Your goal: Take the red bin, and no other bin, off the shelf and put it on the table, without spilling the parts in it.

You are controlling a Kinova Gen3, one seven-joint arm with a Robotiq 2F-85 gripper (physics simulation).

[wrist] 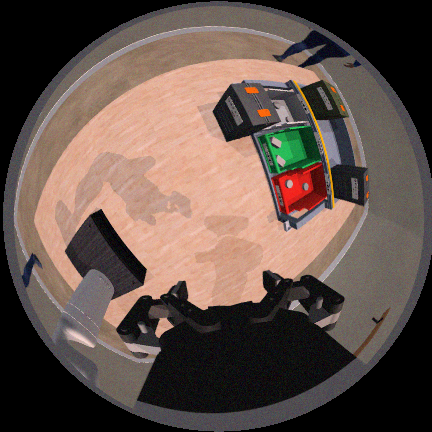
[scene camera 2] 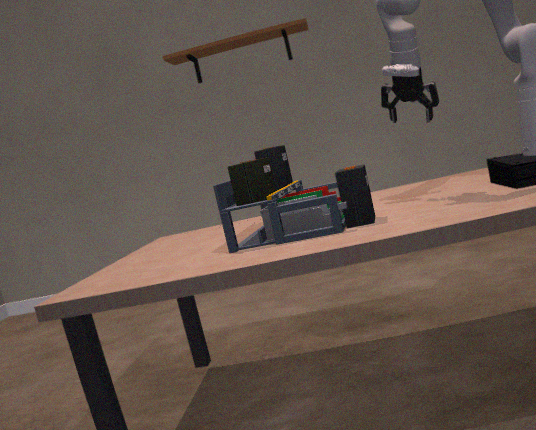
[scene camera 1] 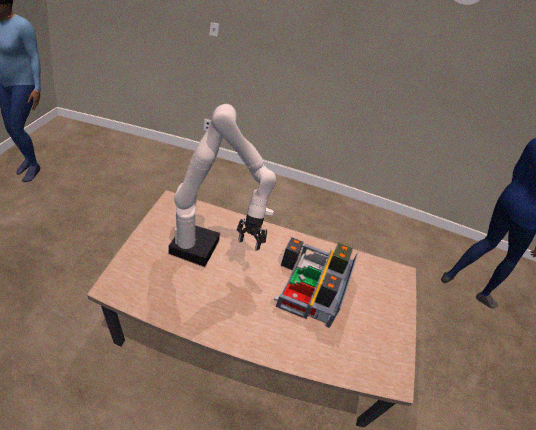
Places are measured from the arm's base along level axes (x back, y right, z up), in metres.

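Pixels of known places: gripper, fingertip midpoint: [wrist: 224, 284] [scene camera 2: 411, 121] [scene camera 1: 248, 246]; arm's base at its link origin: [wrist: 100, 282] [scene camera 1: 186, 242].
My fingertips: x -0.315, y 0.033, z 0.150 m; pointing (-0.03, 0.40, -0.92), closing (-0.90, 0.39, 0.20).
For each thing: its top centre in the pictures, then the offset to it from my fingertips. "pt": a spot on its surface instead. Level surfaces: height alone.
- red bin at a spot on its surface: [scene camera 2: 322, 190] pt dz -0.128, dx -0.271, dy -0.003 m
- table at its surface level: dz -0.207 m
- green bin at its top centre: [scene camera 2: 305, 195] [wrist: 304, 145] [scene camera 1: 311, 276] dz -0.126, dx -0.314, dy -0.058 m
- grey bin at its top centre: [scene camera 2: 299, 200] [wrist: 287, 104] [scene camera 1: 318, 260] dz -0.126, dx -0.325, dy -0.170 m
- dark box at its top centre: [wrist: 257, 100] [scene camera 2: 350, 167] [scene camera 1: 294, 244] dz -0.075, dx -0.192, dy -0.177 m
The red bin [scene camera 1: 299, 294] [wrist: 304, 189] sits in the shelf at one end of its row, beside the green bin, with small light round parts inside. In scene camera 2 a strip of the red bin [scene camera 2: 322, 190] shows behind the green one. The shelf [scene camera 1: 330, 317] [scene camera 2: 229, 230] [wrist: 306, 220] is a low grey-blue frame with a yellow rail, standing on the table [scene camera 1: 225, 320] [scene camera 2: 165, 260] [wrist: 165, 110]. My gripper [scene camera 1: 249, 243] [scene camera 2: 411, 121] [wrist: 224, 284] is open and empty, pointing down, well above the table between the robot's base and the shelf, apart from the red bin.
The green bin [scene camera 1: 306, 276] [wrist: 295, 149] holds light parts. A grey bin [wrist: 288, 110] is at the far end. A dark box [scene camera 1: 292, 254] [scene camera 2: 355, 196] [wrist: 243, 111] stands on the table against that end. Two dark boxes [scene camera 1: 342, 257] [scene camera 1: 328, 290] stand behind the yellow rail.
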